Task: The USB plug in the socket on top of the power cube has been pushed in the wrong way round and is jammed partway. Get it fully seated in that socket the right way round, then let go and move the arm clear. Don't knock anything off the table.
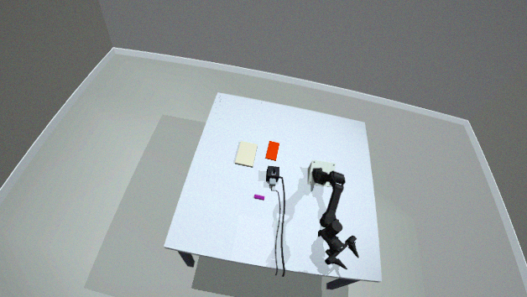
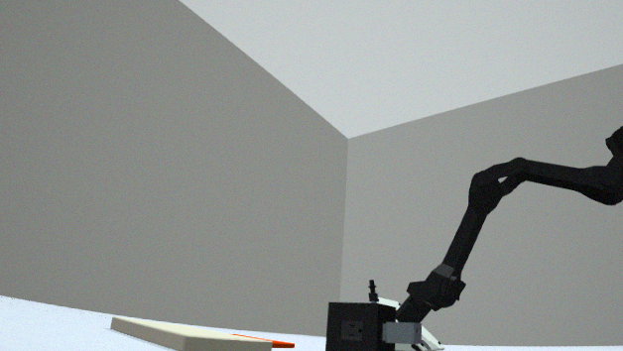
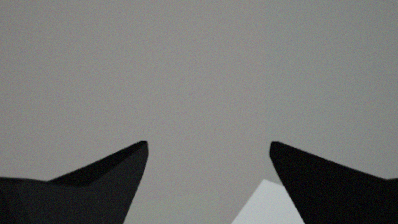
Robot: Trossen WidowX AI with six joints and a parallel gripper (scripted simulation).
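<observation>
My gripper tip is 630 mm to the left of the usb plug, 310 mm short of it and 220 mm above it. From my gripper tip the other things lie so: cream flat pad (820 mm to the right, 490 mm ahead, 300 mm below); then purple block (490 mm to the right, 400 mm ahead, 300 mm below); then orange flat card (860 mm to the right, 310 mm below, 300 mm ahead).
</observation>
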